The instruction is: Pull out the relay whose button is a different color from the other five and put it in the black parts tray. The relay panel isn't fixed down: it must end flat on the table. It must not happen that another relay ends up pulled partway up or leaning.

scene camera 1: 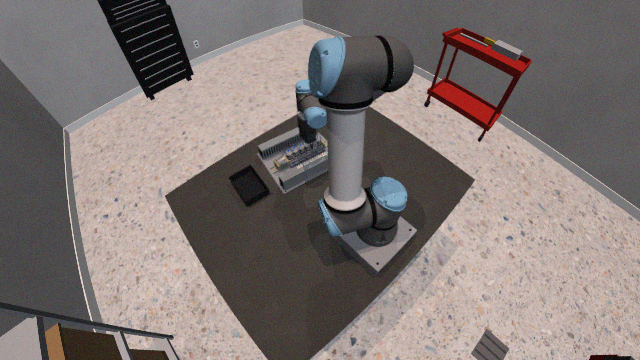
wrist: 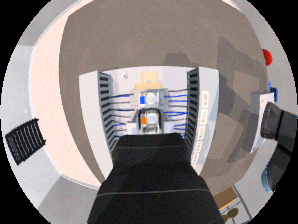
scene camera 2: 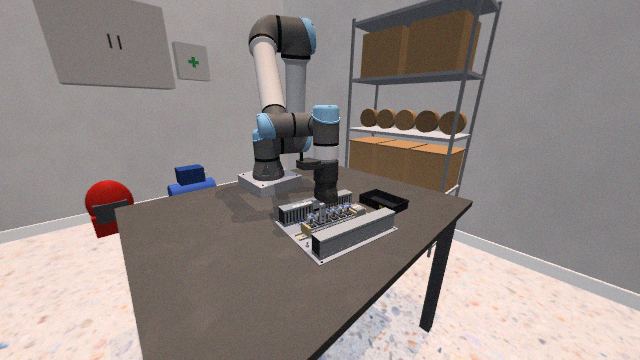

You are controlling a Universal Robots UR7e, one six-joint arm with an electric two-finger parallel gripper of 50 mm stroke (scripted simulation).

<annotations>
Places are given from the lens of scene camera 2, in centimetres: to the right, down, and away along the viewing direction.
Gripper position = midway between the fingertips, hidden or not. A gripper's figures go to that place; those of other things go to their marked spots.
gripper (scene camera 2: 319, 220): 0, 13, 71
relay panel (scene camera 2: 338, 237): 5, 15, 60
</annotations>
